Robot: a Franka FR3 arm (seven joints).
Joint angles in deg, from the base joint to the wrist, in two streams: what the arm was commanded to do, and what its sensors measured. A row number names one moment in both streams.
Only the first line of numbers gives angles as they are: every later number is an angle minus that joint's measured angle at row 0.
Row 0, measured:
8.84 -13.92 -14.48 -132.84 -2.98 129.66 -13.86
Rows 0 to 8, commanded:
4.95 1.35 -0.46 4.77 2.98 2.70 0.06
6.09 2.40 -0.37 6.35 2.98 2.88 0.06
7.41 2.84 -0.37 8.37 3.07 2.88 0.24
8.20 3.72 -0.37 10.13 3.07 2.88 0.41
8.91 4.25 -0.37 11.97 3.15 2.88 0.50
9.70 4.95 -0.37 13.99 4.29 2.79 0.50
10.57 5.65 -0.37 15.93 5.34 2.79 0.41
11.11 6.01 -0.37 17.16 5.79 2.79 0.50
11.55 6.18 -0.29 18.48 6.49 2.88 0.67
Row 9, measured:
9.65 4.23 0.09 12.32 3.56 3.03 0.47
